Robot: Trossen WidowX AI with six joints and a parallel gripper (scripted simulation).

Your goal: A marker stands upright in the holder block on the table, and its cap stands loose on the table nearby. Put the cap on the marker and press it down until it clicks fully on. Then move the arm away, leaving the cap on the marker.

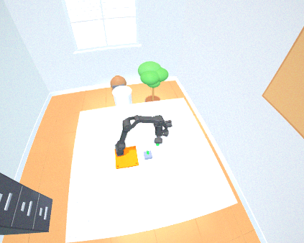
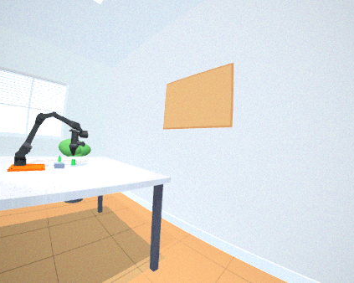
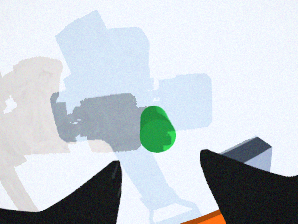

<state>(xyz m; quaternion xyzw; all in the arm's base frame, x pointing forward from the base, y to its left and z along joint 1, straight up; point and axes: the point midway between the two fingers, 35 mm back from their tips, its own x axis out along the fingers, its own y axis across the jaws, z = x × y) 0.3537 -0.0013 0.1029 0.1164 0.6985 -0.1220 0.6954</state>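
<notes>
The green cap lies 60 mm below my gripper tip. From my gripper tip the other things lie so: holder block (120 mm behind, 90 mm to the right, 60 mm below).
</notes>
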